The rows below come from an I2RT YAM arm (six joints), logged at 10 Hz.
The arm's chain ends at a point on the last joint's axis. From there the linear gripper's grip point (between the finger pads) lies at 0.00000 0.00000 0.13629 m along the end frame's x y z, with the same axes.
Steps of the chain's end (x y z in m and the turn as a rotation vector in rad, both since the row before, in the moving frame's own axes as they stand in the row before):
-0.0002 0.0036 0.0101 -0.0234 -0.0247 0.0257
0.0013 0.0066 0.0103 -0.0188 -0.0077 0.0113
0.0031 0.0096 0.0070 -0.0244 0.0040 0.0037
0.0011 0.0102 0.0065 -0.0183 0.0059 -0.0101
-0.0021 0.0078 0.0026 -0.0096 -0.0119 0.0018
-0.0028 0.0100 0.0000 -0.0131 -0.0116 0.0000
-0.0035 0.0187 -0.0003 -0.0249 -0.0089 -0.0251
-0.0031 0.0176 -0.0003 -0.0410 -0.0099 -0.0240
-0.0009 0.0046 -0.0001 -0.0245 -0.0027 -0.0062
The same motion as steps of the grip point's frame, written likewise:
-0.0036 0.0067 0.0100 -0.0234 -0.0247 0.0257
0.0002 0.0092 0.0103 -0.0188 -0.0077 0.0113
0.0036 0.0129 0.0070 -0.0244 0.0040 0.0037
0.0019 0.0127 0.0065 -0.0183 0.0059 -0.0101
-0.0037 0.0091 0.0026 -0.0096 -0.0119 0.0018
-0.0044 0.0118 0.0000 -0.0131 -0.0116 0.0000
-0.0047 0.0221 -0.0003 -0.0249 -0.0089 -0.0251
-0.0044 0.0232 -0.0004 -0.0410 -0.0099 -0.0240
-0.0013 0.0079 -0.0001 -0.0245 -0.0027 -0.0062

